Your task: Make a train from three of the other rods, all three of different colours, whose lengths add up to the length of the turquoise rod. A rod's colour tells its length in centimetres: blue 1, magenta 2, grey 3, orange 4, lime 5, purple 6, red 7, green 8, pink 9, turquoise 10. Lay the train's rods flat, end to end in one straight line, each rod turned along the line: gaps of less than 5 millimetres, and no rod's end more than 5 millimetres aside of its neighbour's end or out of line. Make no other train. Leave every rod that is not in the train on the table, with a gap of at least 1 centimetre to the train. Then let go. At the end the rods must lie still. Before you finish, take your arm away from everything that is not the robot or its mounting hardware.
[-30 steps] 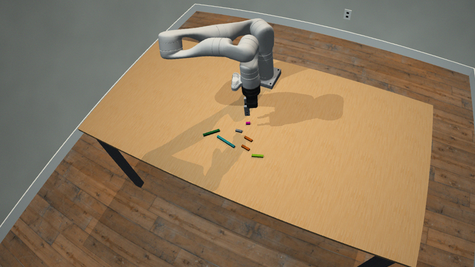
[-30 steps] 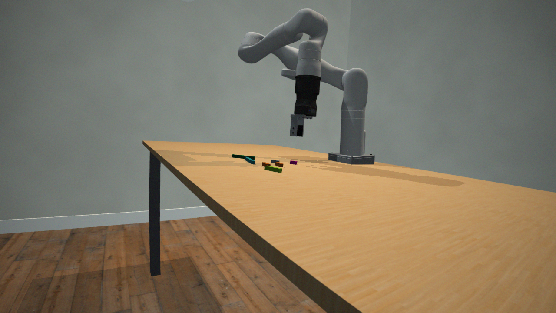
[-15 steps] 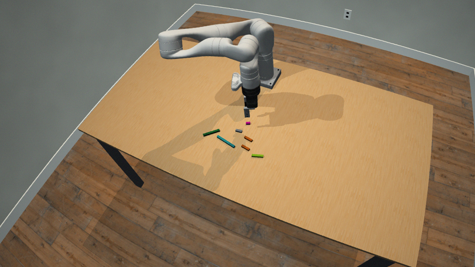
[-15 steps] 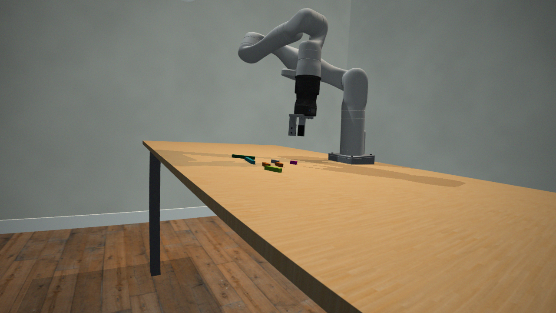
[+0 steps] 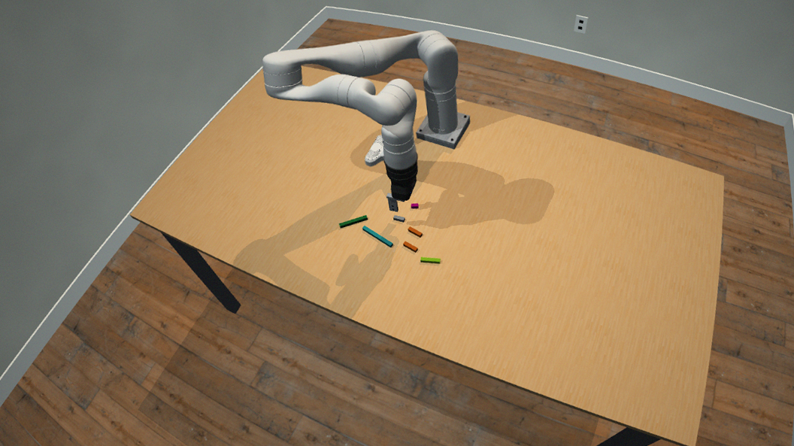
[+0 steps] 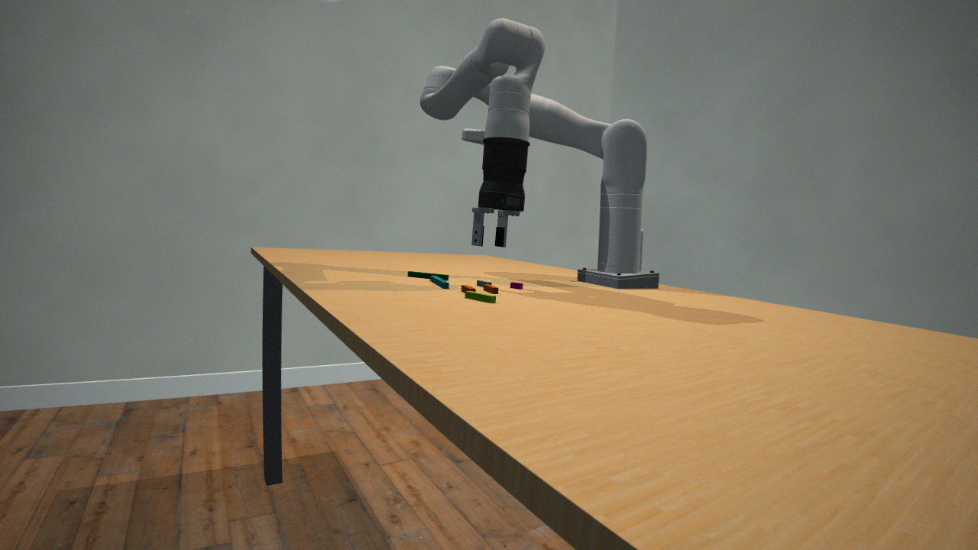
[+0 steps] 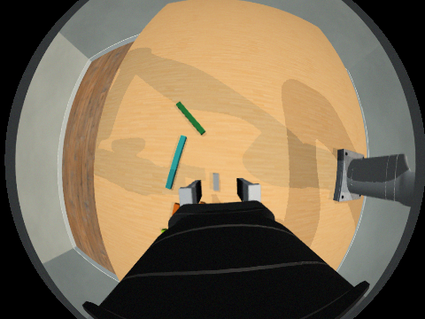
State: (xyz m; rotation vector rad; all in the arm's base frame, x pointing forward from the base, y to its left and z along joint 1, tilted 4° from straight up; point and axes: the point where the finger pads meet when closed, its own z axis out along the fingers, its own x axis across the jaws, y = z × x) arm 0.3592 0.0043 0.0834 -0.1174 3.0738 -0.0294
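My hand is 8 cm above the grey rod. Round my hand: green rod: 12 cm to the right, 8 cm below, 6 cm ahead; turquoise rod: 8 cm below, 8 cm ahead, 3 cm to the right; magenta rod: 8 cm below, 5 cm behind, 2 cm to the left.
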